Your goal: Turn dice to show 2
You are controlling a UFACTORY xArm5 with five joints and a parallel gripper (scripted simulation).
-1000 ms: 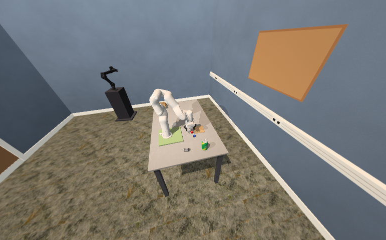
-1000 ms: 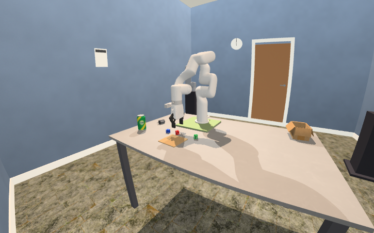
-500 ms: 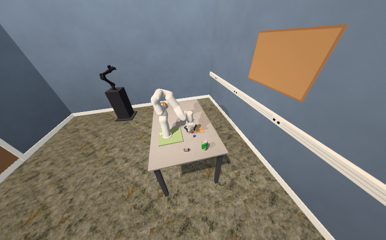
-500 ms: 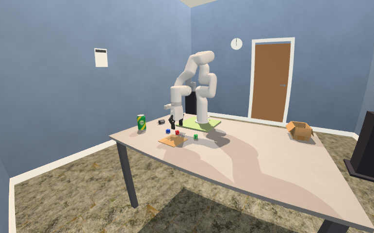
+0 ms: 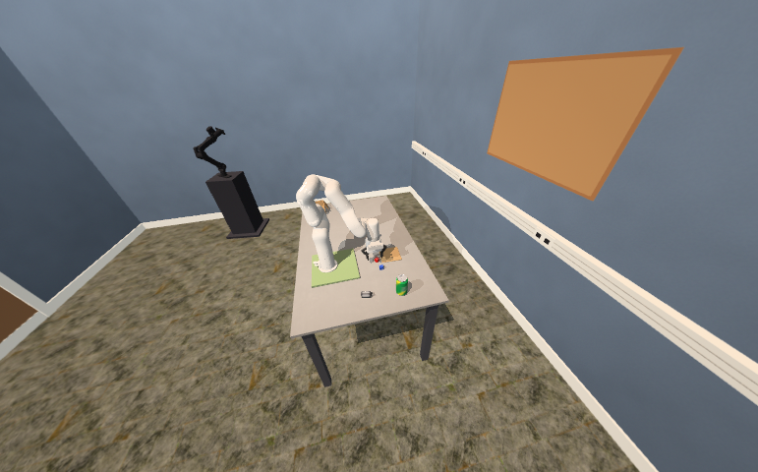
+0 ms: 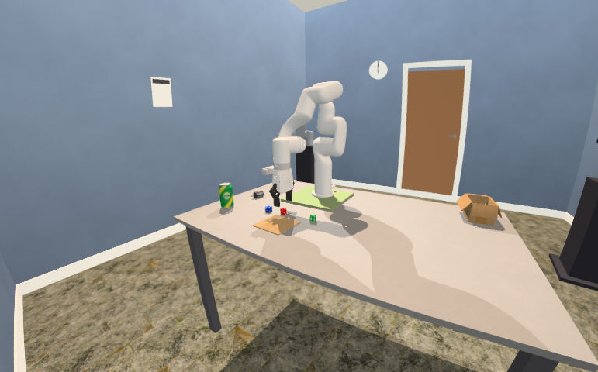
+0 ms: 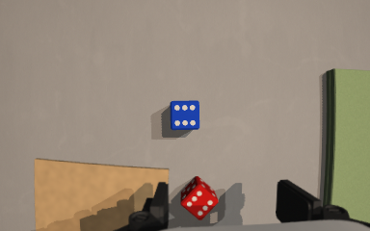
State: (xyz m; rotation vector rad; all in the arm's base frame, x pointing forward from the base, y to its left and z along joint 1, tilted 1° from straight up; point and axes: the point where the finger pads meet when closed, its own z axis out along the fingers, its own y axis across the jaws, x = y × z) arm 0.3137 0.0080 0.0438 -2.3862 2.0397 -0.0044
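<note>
Now: hand 1 cm short of the red die, 1 cm to the right of it and 4 cm above it. Also, from my hand: blue die (4 cm ahead, 6 cm to the right, 4 cm below); green die (1 cm behind, 16 cm to the left, 4 cm below); mat (11 cm ahead, 7 cm to the left, 5 cm below).
</note>
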